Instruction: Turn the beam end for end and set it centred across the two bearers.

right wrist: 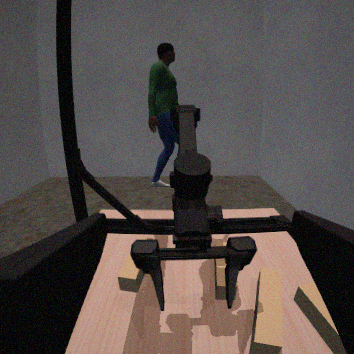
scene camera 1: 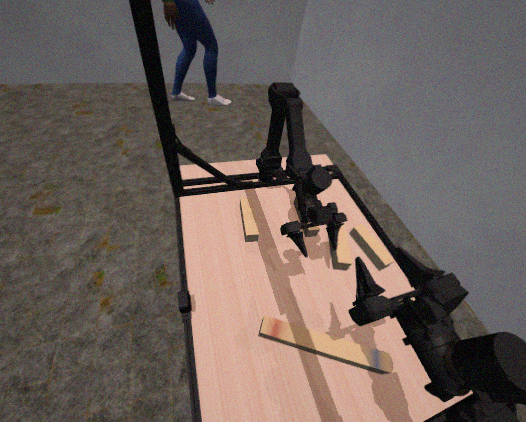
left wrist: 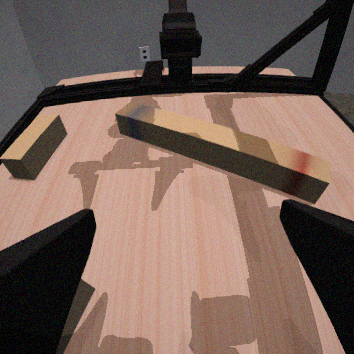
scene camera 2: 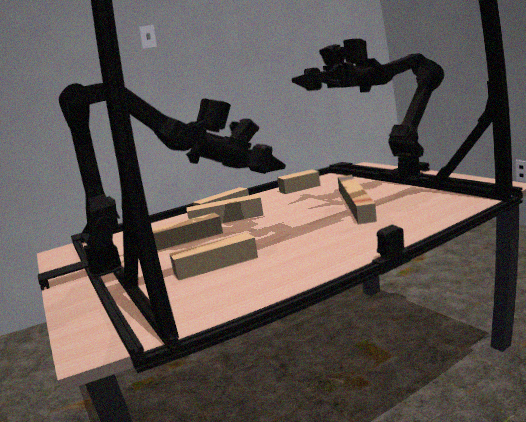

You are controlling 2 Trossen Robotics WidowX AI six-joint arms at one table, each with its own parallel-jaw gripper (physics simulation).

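Frame: origin at the left arm's base, x down, y right, z back, level; centimetres.
Seen in the pictures: left gripper, between the fingertips: [right wrist: 195, 309] [scene camera 1: 321, 253] [left wrist: 188, 214] [scene camera 2: 274, 165]; right gripper, between the fingertips: [right wrist: 201, 222] [scene camera 1: 377, 252] [scene camera 2: 302, 78]; left arm's base, origin of its link: [scene camera 1: 265, 177] [scene camera 2: 105, 269]; right arm's base, origin of its link: [left wrist: 180, 79] [scene camera 2: 409, 175].
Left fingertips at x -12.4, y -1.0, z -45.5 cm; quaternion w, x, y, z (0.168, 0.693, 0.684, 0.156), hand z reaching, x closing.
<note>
Offsets run from my left fingertips to a thing's top centre.
The long beam {dz -20.0, dx +10.0, dy +4.6 cm} [scene camera 1: 327, 342] [scene camera 2: 356, 192] [left wrist: 215, 145] lies flat and slanted on the table, its red band at the picture's left and blue band at the right in scene camera 1. Plain wooden blocks lie apart from it: one {dz +24.7, dx +10.0, dy +13.6 cm} [scene camera 1: 248, 220] [scene camera 2: 215, 256] [right wrist: 131, 272], another {dz +22.3, dx +10.0, dy -8.6 cm} [scene camera 2: 187, 231] [right wrist: 220, 277] partly hidden by my left gripper in scene camera 1. I cannot tell which blocks are the bearers. My left gripper [scene camera 1: 320, 250] [left wrist: 188, 214] [right wrist: 195, 309] is open and empty above the table, between blocks and beam. My right gripper [scene camera 1: 378, 255] is open and empty, higher up.
More plain blocks lie toward the far edge: a longer one {dz +8.6, dx +9.4, dy -15.4 cm} [scene camera 1: 342, 257] [scene camera 2: 225, 210] [right wrist: 268, 305], a slanted one {dz +4.1, dx +10.0, dy -27.0 cm} [scene camera 1: 374, 246] [right wrist: 317, 305], and a short one {dz -22.7, dx +9.7, dy -25.8 cm} [scene camera 2: 299, 181] [left wrist: 32, 145] near the beam. A black frame with uprights [scene camera 1: 152, 75] [scene camera 2: 125, 165] borders the table.
</note>
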